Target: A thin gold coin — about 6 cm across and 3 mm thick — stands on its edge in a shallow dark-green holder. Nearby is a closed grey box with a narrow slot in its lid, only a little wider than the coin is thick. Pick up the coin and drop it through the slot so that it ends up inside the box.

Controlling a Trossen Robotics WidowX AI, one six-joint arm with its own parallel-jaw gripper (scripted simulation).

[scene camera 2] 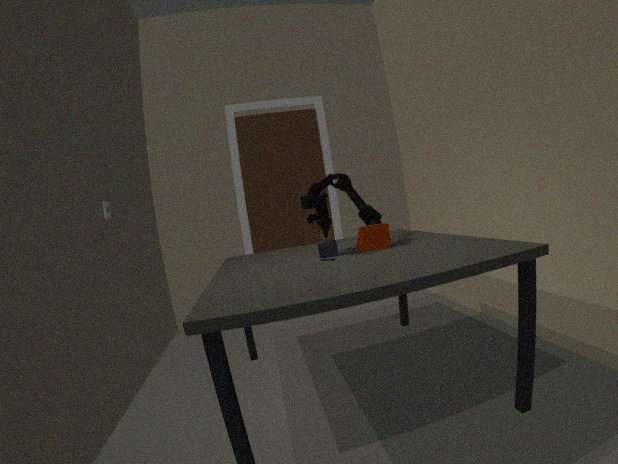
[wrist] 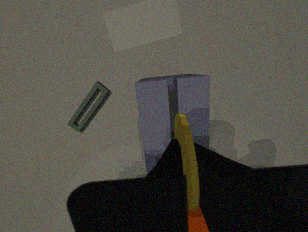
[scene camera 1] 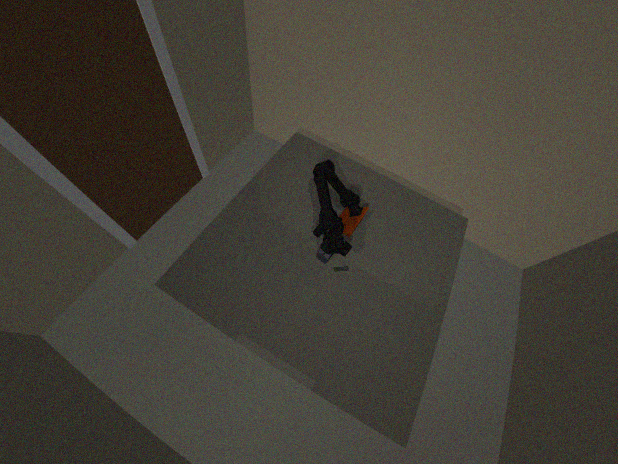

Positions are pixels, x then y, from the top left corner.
Labels:
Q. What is the gripper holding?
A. A gold coin.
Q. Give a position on a gold coin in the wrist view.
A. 182, 130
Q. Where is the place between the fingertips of the gripper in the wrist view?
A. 178, 144

